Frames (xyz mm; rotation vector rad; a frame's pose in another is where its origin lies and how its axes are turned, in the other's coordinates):
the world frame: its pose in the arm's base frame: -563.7 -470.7 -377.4 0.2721 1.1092 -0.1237
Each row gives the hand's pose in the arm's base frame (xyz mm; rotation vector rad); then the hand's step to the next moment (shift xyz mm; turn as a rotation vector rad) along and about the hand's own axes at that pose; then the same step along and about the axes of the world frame.
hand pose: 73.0 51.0 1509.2 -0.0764 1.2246 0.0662
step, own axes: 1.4 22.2 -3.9 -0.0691 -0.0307 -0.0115
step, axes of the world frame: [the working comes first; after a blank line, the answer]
step, axes of the arm's base frame: -5.2 21.7 -3.1 -0.0313 -0.0323 0.0619

1.3 19.2 -11.9 -0.0705 -0.0287 0.0076
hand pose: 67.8 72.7 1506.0 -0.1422 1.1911 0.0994
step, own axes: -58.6 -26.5 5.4 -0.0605 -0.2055 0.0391
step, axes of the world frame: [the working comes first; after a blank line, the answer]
step, axes of the arm's base frame: -12.6 -25.4 58.0 0.0449 -0.1965 0.0824

-58.5 -18.3 20.3 -0.0612 -0.1655 0.1277
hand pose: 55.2 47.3 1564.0 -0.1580 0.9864 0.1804
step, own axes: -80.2 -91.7 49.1 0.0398 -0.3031 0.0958
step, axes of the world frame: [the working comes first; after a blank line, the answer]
step, axes of the arm's base frame: 17.1 -85.2 98.5 0.1667 -0.2715 0.0339

-83.9 -62.5 79.4 0.0334 -0.2165 0.2338
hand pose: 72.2 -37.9 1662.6 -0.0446 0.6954 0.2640
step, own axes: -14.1 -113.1 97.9 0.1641 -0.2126 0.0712
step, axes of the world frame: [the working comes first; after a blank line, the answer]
step, axes of the arm's base frame: 79.9 -99.9 78.9 0.2196 -0.1592 -0.0601

-39.0 -65.0 129.7 0.1452 -0.1109 0.2093
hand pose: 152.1 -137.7 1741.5 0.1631 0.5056 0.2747
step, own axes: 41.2 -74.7 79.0 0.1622 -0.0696 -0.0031
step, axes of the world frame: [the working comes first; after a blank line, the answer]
step, axes of the arm's base frame: 90.2 -65.5 33.0 0.1498 -0.0174 -0.0917

8.0 -36.7 110.0 0.1479 0.0040 0.0963
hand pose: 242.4 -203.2 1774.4 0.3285 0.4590 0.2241
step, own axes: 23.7 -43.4 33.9 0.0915 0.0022 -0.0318
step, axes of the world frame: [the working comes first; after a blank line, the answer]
step, axes of the arm's base frame: 42.5 -42.1 3.7 0.0648 0.0362 -0.0623

13.9 -29.9 50.0 0.0858 0.0402 0.0201
